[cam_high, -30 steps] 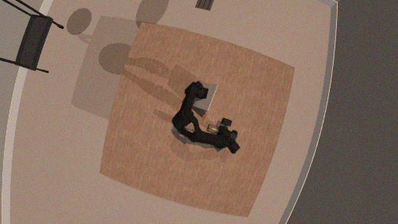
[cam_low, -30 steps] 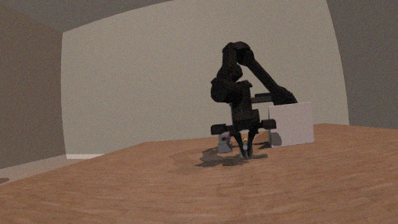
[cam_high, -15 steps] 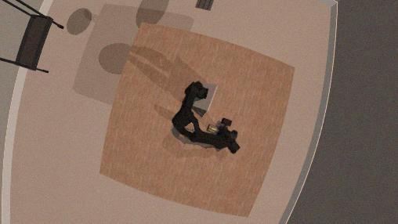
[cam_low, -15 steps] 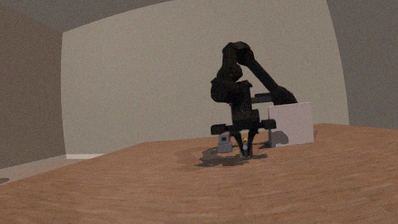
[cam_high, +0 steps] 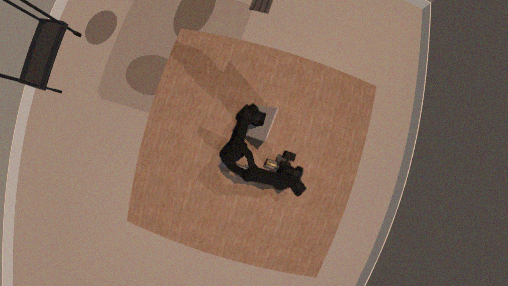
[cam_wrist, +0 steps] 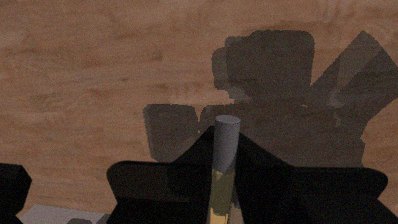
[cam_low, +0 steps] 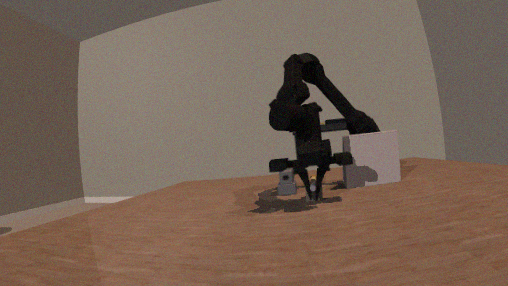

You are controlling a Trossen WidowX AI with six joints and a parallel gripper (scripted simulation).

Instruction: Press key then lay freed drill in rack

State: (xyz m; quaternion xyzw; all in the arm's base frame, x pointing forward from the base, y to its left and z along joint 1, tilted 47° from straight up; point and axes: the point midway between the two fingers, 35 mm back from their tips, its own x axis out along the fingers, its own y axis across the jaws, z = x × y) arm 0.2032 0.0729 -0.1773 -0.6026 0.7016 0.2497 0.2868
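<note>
Now: the drill 4 cm to the right of my gripper tip, 4 cm above it and 1 cm behind it. Also, from my gripper tip: grey rack 5 cm to the right, 1 cm behind, 1 cm above.
</note>
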